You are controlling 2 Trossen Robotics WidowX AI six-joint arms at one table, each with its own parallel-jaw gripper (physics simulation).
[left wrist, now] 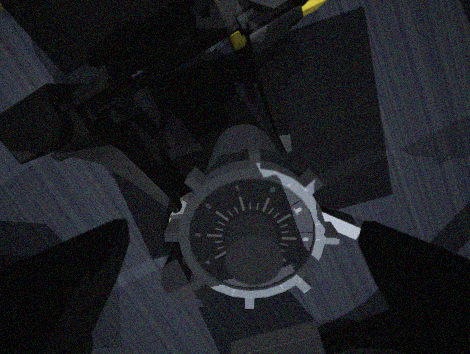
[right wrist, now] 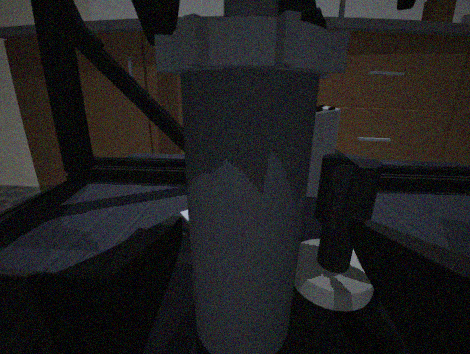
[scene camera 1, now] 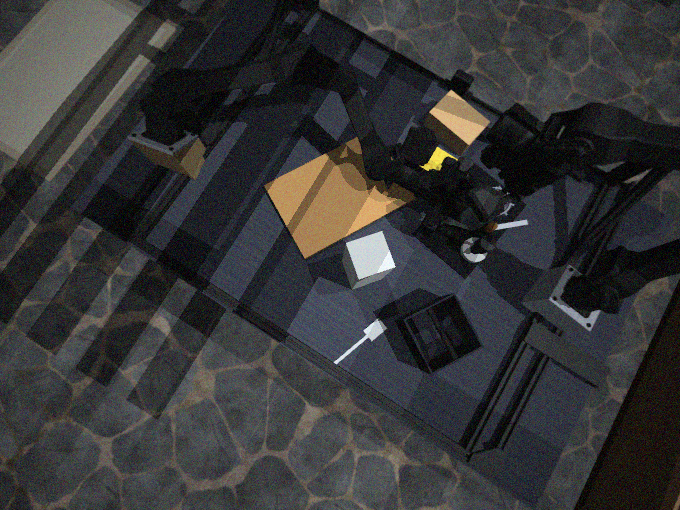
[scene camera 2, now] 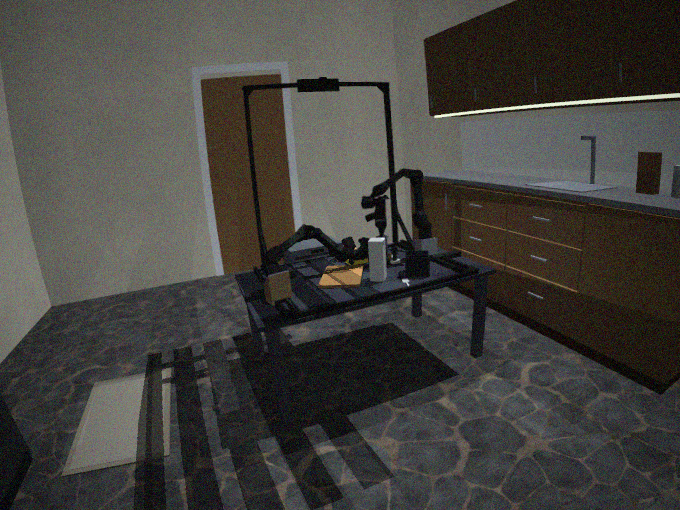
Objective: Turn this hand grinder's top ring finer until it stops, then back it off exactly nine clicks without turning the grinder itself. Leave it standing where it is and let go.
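Pixels of known places: left gripper, between the fingertips: (left wrist: 245,230) (right wrist: 250,29) (scene camera 1: 495,198) (scene camera 2: 381,235); right gripper, between the fingertips: (right wrist: 265,225); left arm's base, origin of its link: (scene camera 1: 579,296) (scene camera 2: 425,238); right arm's base, origin of its link: (scene camera 1: 164,135) (scene camera 2: 275,277).
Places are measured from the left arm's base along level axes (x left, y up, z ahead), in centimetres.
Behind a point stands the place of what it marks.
The hand grinder (right wrist: 244,211) @(y -1.6, x -3.1, z 28.0 cm) stands upright on the table, a grey cylinder with a notched top ring (right wrist: 251,46) @(y 3.5, x -3.0, z 28.3 cm) (left wrist: 249,295) @(y 4.2, x -2.5, z 22.8 cm) and a dial of tick marks. My left gripper (left wrist: 245,230) @(y 4.5, x -3.3, z 26.0 cm) (scene camera 2: 378,223) @(y 4.5, x -3.3, z 26.0 cm) is open and points straight down over the ring, with a finger on each side and nothing between them. My right gripper (right wrist: 265,225) @(y -3.6, x -2.5, z 25.4 cm) (scene camera 2: 353,248) is open and level with the grinder's lower body, its fingers standing apart on either side of it. In scene camera 1 the grinder is hidden under the dark arms.
A dark cylinder on a pale round base (right wrist: 339,211) @(y -4.0, x 1.6, z 22.2 cm) (scene camera 1: 474,249) @(y -5.1, x 3.9, z 21.4 cm) stands close beside the grinder. On the table are an orange board (scene camera 1: 323,202) @(y -9.0, x 16.2, z 54.6 cm), a white box (scene camera 1: 368,258) @(y 9.5, x 23.5, z 37.6 cm) (scene camera 2: 377,259) @(y 0.7, x 26.0, z 38.9 cm), a black tray (scene camera 1: 439,331) @(y -1.1, x 23.7, z 17.6 cm), a cardboard box (scene camera 1: 456,121) @(y -4.5, x -17.7, z 42.8 cm) and a yellow object (scene camera 1: 436,159) @(y -7.5, x -8.8, z 40.8 cm).
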